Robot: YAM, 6 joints.
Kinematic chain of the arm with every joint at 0, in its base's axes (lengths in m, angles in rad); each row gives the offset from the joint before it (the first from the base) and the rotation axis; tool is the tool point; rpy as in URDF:
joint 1: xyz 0 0 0.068 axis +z
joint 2: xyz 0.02 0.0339 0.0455 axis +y
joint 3: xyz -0.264 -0.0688 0 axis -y
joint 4: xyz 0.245 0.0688 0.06 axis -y
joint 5: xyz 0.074 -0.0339 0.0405 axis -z
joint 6: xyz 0.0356 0 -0.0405 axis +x
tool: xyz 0 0 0 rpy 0 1.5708 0
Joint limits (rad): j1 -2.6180..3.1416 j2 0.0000..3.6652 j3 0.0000..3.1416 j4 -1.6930..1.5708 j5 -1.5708..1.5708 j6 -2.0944..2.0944
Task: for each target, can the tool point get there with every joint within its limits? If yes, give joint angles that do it. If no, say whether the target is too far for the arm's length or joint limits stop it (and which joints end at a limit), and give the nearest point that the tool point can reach.
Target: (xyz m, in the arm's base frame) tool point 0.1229 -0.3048 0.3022
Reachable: yes | joints -1.2926 1.5023 0.9791 0.4714 -1.3200 -0.1757
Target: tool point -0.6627 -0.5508 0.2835
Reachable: no: too far | nearest point -0.4872 -0.4049 0.2374 | short by 0.233 m
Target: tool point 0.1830 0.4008 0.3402
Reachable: yes | joints 1.1058 1.9468 1.3757 1.2110 -0.4721 -1.5799
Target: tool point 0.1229 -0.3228 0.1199
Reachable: yes | joints -1.2099 2.0673 1.3376 -1.0524 -0.0283 -1.1063
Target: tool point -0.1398 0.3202 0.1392
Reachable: yes | joints 1.9043 2.0624 1.3591 -1.0963 -0.8747 -1.0908
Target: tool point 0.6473 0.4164 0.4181
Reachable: no: too far | nearest point 0.5044 0.3245 0.3491 | short by 0.183 m
